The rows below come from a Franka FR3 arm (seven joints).
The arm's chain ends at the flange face. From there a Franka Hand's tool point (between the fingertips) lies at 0.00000 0.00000 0.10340 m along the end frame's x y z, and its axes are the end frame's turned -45 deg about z.
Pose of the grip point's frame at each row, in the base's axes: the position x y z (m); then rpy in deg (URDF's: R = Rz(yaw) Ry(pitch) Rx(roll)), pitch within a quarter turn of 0, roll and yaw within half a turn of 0:
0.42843, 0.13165, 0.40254, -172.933, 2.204, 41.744
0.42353, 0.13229, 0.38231, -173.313, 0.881, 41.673
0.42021, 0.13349, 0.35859, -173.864, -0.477, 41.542
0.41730, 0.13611, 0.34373, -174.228, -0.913, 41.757
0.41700, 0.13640, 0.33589, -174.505, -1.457, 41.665
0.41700, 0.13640, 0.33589, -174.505, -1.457, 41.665
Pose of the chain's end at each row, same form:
0.43984, 0.12479, 0.50508, -176.553, 6.553, -3.195
0.43271, 0.12435, 0.48499, -175.884, 5.348, -3.186
0.42690, 0.12465, 0.46139, -175.316, 3.996, -3.269
0.42300, 0.12726, 0.44659, -175.267, 3.430, -3.055
0.42163, 0.12726, 0.43878, -175.079, 2.849, -3.143
0.42163, 0.12726, 0.43878, -175.079, 2.849, -3.143

